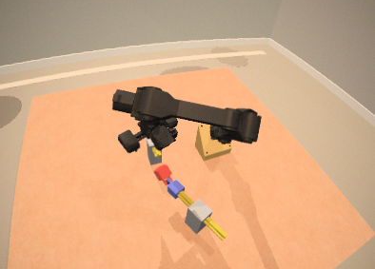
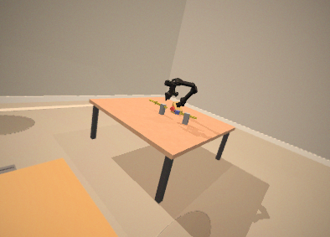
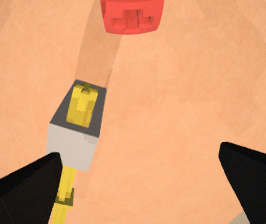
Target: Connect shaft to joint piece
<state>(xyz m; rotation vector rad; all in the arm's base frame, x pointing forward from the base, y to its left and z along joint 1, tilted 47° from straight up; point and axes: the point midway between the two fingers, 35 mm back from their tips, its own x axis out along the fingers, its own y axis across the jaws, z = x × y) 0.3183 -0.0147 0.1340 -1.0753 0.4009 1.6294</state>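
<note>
The red joint piece lies 4 cm behind my gripper tip, 8 cm to the left of it and 8 cm below it.
</note>
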